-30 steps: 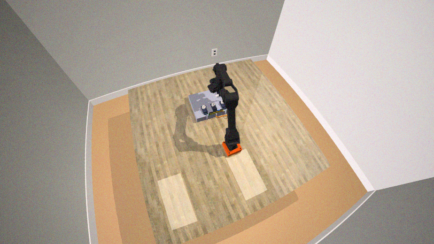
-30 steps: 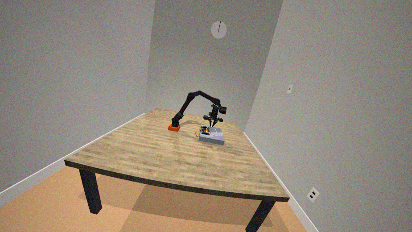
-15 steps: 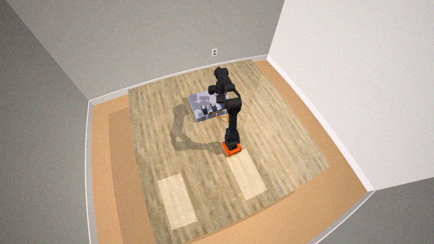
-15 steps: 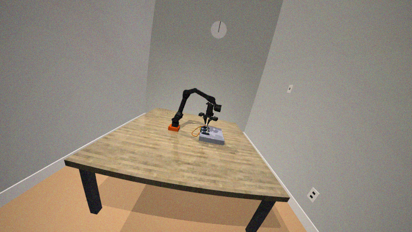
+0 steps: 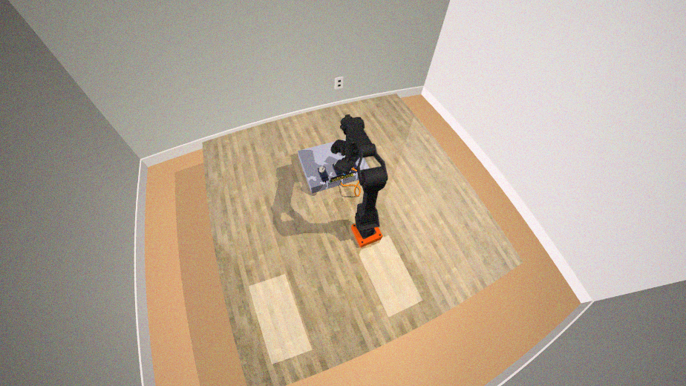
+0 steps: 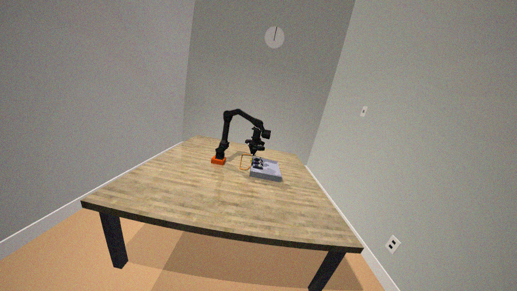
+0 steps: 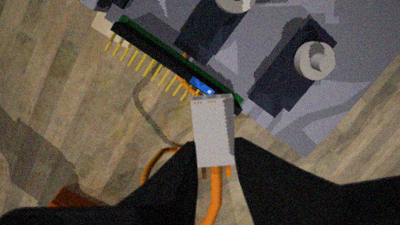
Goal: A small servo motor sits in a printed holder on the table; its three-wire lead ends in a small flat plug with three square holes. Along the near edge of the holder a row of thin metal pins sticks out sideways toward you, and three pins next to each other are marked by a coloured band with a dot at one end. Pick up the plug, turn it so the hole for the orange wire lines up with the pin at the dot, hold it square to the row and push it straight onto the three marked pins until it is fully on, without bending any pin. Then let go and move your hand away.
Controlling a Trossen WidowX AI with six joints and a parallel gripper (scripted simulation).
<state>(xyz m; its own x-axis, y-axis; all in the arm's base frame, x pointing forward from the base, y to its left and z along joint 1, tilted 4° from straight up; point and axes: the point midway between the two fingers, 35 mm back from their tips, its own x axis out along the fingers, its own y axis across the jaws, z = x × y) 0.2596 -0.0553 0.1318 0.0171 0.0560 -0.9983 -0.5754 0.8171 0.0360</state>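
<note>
My gripper tip is now 1 cm short of the blue band, 1 cm to the right of it and 6 cm above it. From my gripper tip the other things lie so: pale dot (1 cm ahead, 1 cm to the left, 6 cm below); then black header strip (1 cm ahead, 3 cm to the left, 7 cm below); then green board (2 cm ahead, 3 cm to the left, 8 cm below).
</note>
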